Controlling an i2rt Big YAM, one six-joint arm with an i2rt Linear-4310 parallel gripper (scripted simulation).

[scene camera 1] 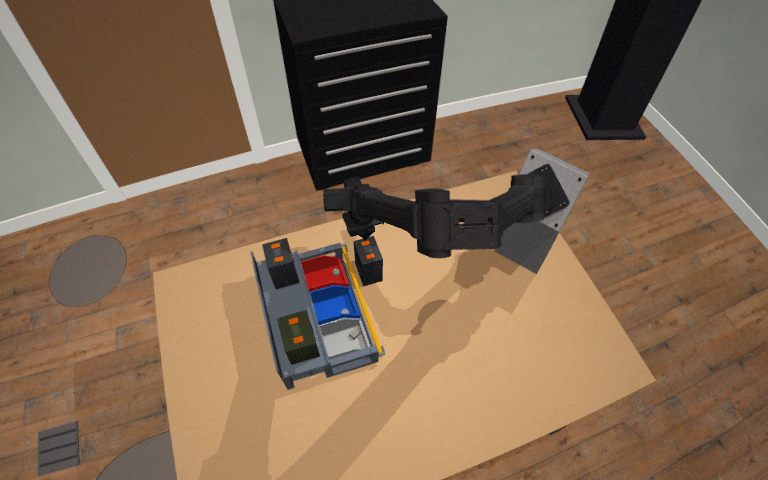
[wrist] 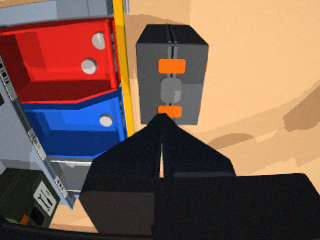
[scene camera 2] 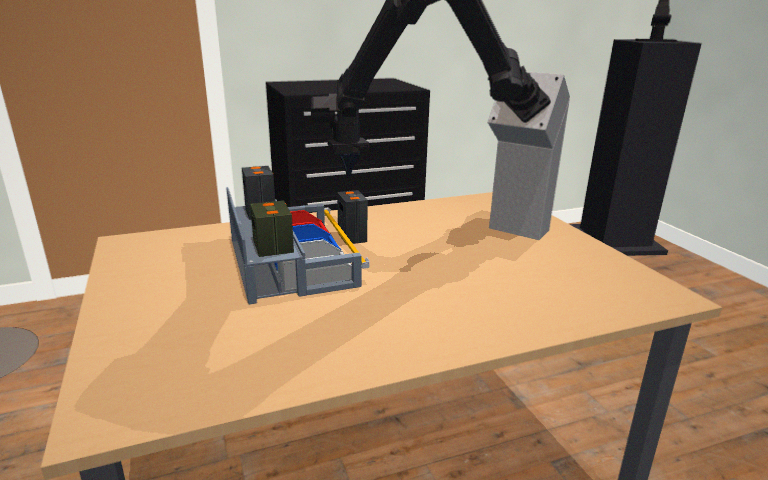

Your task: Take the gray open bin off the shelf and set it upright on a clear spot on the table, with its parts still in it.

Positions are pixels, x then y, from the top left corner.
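Gray open bin: in scene camera 1 (335, 334), in the wrist view (73, 179), in scene camera 2 (326, 274).
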